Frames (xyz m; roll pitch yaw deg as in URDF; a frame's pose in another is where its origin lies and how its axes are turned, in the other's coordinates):
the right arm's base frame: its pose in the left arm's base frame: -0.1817 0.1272 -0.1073 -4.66 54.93 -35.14
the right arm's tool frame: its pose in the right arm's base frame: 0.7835 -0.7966 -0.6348 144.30 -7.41 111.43
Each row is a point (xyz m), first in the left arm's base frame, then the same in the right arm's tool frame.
Working: the left arm's base frame: its pose in the right arm's tool frame: 1.1003 0.1010 -0.8405 154.57 10.15 65.95

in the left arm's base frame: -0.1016 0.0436 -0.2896
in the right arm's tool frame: 1.0020 0.0895 -0.5467
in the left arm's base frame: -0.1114 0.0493 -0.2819
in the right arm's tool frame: 1.0055 0.0765 -0.5494
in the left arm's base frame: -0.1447 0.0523 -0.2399
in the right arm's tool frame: 1.0084 0.0322 -0.5796
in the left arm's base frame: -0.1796 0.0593 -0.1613
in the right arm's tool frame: 1.0262 -0.0264 -0.6404
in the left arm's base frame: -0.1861 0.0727 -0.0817
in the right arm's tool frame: 1.0611 -0.0618 -0.7043
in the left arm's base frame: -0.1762 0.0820 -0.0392
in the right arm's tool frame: 1.0869 -0.0693 -0.7399
